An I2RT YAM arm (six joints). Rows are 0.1 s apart.
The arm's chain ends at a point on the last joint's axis. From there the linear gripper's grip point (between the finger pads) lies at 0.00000 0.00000 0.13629 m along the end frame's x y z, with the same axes.
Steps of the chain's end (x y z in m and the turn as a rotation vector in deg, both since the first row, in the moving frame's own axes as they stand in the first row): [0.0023, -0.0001, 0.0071, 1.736, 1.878, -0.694]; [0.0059, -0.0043, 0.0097, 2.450, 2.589, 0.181]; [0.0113, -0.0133, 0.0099, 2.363, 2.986, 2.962]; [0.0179, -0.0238, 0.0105, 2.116, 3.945, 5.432]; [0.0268, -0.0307, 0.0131, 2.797, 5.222, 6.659]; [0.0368, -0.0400, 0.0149, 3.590, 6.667, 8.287]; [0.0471, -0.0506, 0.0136, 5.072, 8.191, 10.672]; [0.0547, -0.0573, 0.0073, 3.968, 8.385, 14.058]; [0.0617, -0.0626, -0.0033, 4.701, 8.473, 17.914]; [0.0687, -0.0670, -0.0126, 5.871, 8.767, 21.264]
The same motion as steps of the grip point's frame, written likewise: [0.0067, -0.0043, 0.0070, 1.736, 1.878, -0.694]; [0.0121, -0.0101, 0.0094, 2.450, 2.589, 0.181]; [0.0185, -0.0187, 0.0096, 2.363, 2.986, 2.962]; [0.0275, -0.0284, 0.0101, 2.116, 3.945, 5.432]; [0.0396, -0.0366, 0.0124, 2.797, 5.222, 6.659]; [0.0532, -0.0473, 0.0137, 3.590, 6.667, 8.287]; [0.0675, -0.0607, 0.0117, 5.072, 8.191, 10.672]; [0.0755, -0.0642, 0.0055, 3.968, 8.385, 14.058]; [0.0832, -0.0704, -0.0052, 4.701, 8.473, 17.914]; [0.0915, -0.0768, -0.0149, 5.871, 8.767, 21.264]
